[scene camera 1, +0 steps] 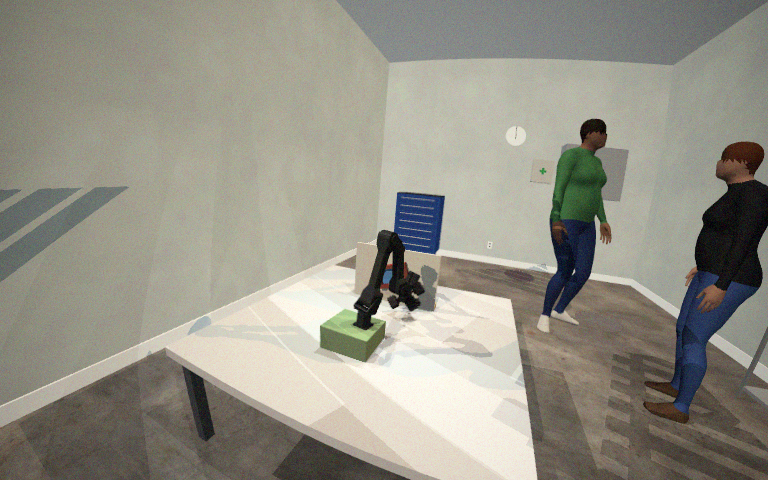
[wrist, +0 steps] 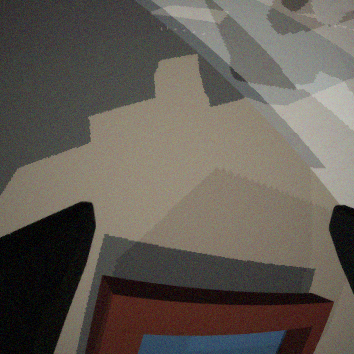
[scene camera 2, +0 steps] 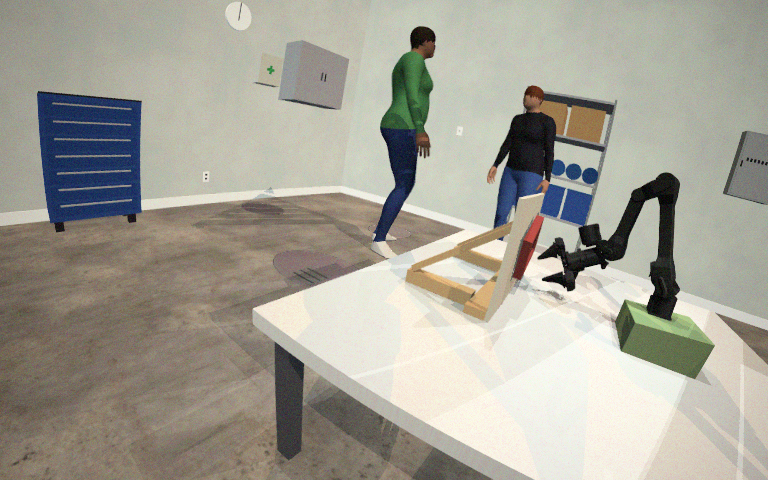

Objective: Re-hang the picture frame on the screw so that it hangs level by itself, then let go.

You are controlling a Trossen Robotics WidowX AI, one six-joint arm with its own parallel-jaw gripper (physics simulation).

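Places are measured from the arm's base along level axes (x ahead, y left, z up), in metres.
Where they show: gripper, fingertip midpoint: (wrist: 218,217) (scene camera 2: 539,268); arm's base, link origin: (scene camera 1: 363,324) (scene camera 2: 658,314).
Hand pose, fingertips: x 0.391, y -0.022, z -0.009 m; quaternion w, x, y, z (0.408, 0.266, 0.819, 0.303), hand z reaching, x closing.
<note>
Each offset is from my fingertips to the centre of the thing. "*": to the spot under its first point. Level surfaces: height alone.
The picture frame {dy +0.108, dx +0.033, dz +0.085 m} (scene camera 1: 385,286) (scene camera 2: 529,249) (wrist: 215,315) has a red border and a blue picture. It is upright against the front of the beige board (scene camera 1: 365,260) (scene camera 2: 512,254) (wrist: 150,165). In the wrist view its top edge slopes slightly down to the right; whether it hangs level is hard to tell. The screw does not show. My gripper (scene camera 1: 404,301) (scene camera 2: 542,268) (wrist: 218,217) is open and empty. Its fingers point at the board and stand a short way in front of the frame, apart from it. In the wrist view the frame's lower part is out of view.
Wooden struts {* dy +0.322, dx +0.192, dz -0.055 m} (scene camera 2: 438,285) brace the board from behind on the white table {dz -0.081 m} (scene camera 1: 453,418) (scene camera 2: 396,362). The arm stands on a green block (scene camera 1: 351,339) (scene camera 2: 662,345). Two people, in green (scene camera 1: 580,181) (scene camera 2: 410,90) and black (scene camera 1: 730,232) (scene camera 2: 532,141), stand beyond the table.
</note>
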